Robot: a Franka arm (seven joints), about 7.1 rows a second.
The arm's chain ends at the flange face. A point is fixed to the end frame.
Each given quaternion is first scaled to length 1.
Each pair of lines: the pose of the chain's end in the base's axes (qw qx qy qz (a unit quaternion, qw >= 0); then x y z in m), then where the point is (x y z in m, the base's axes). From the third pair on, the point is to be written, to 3 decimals.
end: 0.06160 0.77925 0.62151 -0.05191 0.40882 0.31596 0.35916
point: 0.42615 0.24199 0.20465
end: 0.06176 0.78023 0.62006 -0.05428 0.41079 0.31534 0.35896
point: 0.42735 0.24081 0.20464
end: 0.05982 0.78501 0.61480 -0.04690 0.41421 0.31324 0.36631
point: 0.431 0.240 0.211
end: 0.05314 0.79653 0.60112 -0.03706 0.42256 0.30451 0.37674
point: 0.439 0.235 0.220
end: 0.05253 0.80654 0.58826 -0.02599 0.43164 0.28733 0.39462
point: 0.449 0.219 0.237
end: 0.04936 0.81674 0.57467 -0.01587 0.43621 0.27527 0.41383
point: 0.453 0.209 0.256
